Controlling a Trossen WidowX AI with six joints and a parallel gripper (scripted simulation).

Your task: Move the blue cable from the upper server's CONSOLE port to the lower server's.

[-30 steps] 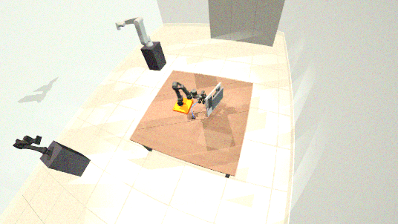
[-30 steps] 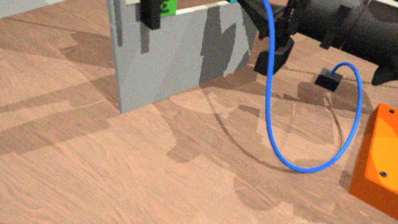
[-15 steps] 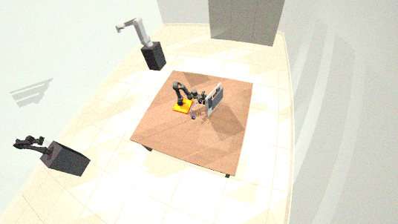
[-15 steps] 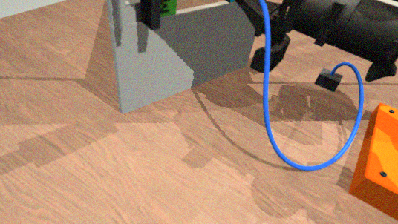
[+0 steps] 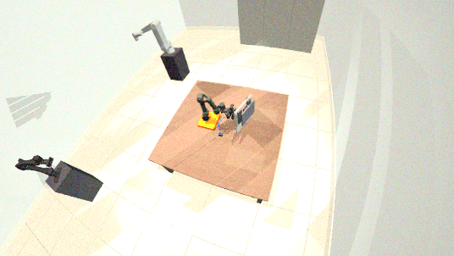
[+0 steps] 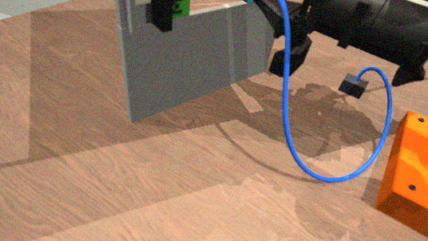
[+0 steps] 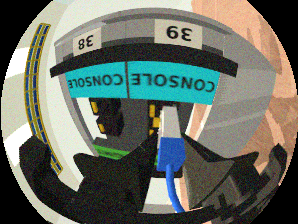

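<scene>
Right now the plug is right at my gripper tip. Also, from my gripper tip: black anchor block: 18 cm to the right, 18 cm below, 17 cm behind.
</scene>
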